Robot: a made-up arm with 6 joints.
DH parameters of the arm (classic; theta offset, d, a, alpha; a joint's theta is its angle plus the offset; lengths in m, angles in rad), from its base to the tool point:
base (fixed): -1.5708 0.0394 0 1.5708
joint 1: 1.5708 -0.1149 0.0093 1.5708
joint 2: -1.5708 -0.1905 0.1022 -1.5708
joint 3: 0 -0.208 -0.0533 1.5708
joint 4: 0 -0.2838 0.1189 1.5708
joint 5: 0 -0.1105 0.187 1.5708
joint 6: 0 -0.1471 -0.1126 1.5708
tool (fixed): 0 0.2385 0 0
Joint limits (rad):
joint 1: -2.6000..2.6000
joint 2: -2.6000..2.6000
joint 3: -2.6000..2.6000
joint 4: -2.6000..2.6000
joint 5: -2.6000..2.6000
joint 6: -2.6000..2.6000
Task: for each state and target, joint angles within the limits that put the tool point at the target. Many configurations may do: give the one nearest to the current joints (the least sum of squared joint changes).
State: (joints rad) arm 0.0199 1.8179 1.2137 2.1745 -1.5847 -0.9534
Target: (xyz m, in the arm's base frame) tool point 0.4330 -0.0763 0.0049
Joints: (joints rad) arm 0.0798 2.2041 1.1704 2.5669 -1.4488 -0.8273
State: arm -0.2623 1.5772 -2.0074 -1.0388 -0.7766 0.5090
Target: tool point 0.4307 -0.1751 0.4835
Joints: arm 0.2194 1.6721 -1.6727 -1.1240 -0.7786 0.3589
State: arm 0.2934 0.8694 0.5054 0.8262 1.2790 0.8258
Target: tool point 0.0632 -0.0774 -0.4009
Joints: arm 0.6186 0.8545 0.2411 1.3930 1.8784 0.6069
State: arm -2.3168 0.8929 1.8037 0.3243 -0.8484 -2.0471
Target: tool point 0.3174 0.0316 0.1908
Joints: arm -2.0184 1.2642 2.5590 0.1401 -0.2896 -1.7123
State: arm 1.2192 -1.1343 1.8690 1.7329 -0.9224 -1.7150
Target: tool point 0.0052 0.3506 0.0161
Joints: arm 0.8862 -0.9524 1.7933 1.4156 -1.3191 -2.3791
